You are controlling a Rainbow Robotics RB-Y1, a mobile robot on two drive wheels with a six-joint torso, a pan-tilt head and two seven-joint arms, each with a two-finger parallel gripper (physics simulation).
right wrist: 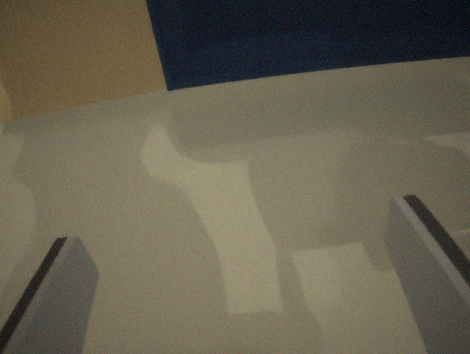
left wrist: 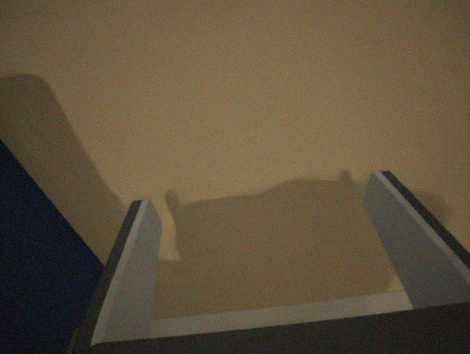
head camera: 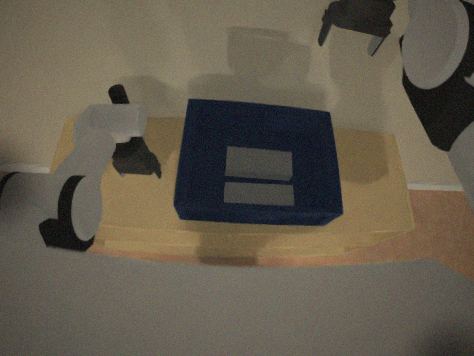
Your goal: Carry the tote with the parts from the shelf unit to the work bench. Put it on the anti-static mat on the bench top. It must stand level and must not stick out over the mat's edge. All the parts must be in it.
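Places are measured from the robot's base along level axes (x ahead, y left, z up), in metres.
Pixels of known places: left gripper, between the fingertips: (left wrist: 260,199) (head camera: 141,174); right gripper, between the fingertips: (right wrist: 234,239) (head camera: 345,48).
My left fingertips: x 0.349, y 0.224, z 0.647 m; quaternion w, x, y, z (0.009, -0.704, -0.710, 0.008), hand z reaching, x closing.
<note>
Ahead of a thing's pixels: the offset from my left fingertips to its top centre. "pt": to the spot under its first point. Level surfaces: height alone.
A dark blue tote @[dx +0.033, dy -0.322, dz +0.112 m] (head camera: 207,165) (left wrist: 35,245) (right wrist: 300,40) stands upright on the wooden shelf unit (head camera: 375,200) (left wrist: 260,100) (right wrist: 75,50). Two grey block-like parts @[pt dx +0.047, dy -0.328, dz +0.023 m] (head camera: 259,162) @[pt dx -0.046, dy -0.325, dz +0.022 m] (head camera: 258,194) show inside it. My left gripper (head camera: 141,175) (left wrist: 260,199) is open and empty, above the board at the left of the tote and apart from it. My right gripper (head camera: 346,49) (right wrist: 234,239) is open and empty, beyond the tote's upper right corner, in front of the wall. The work bench and the anti-static mat do not show.
A beige wall (head camera: 165,45) (right wrist: 150,210) stands behind the shelf unit, with a white skirting strip (head camera: 435,187) at its foot. Reddish-brown floor @[dz -0.646 m] (head camera: 440,220) shows at the right. My own grey body (head camera: 250,310) fills the lower part of the head view.
</note>
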